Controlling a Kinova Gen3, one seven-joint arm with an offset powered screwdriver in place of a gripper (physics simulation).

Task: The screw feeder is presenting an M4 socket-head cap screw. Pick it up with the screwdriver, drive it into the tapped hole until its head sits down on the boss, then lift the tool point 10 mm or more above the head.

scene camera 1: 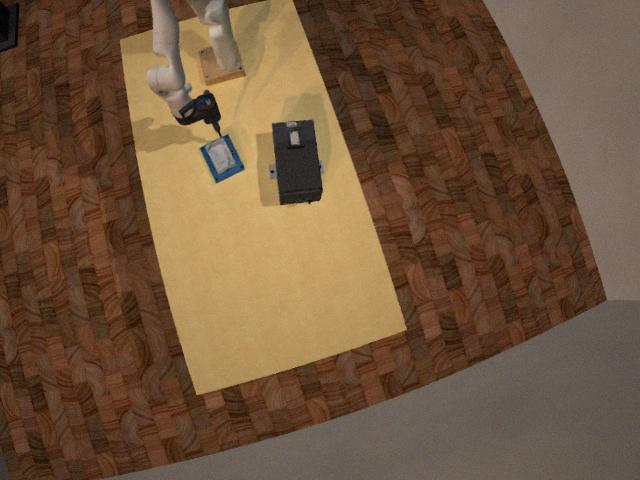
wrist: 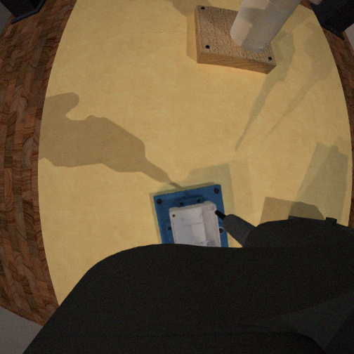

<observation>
A blue plate [wrist: 207, 192]: 0.35 m from the lens.
</observation>
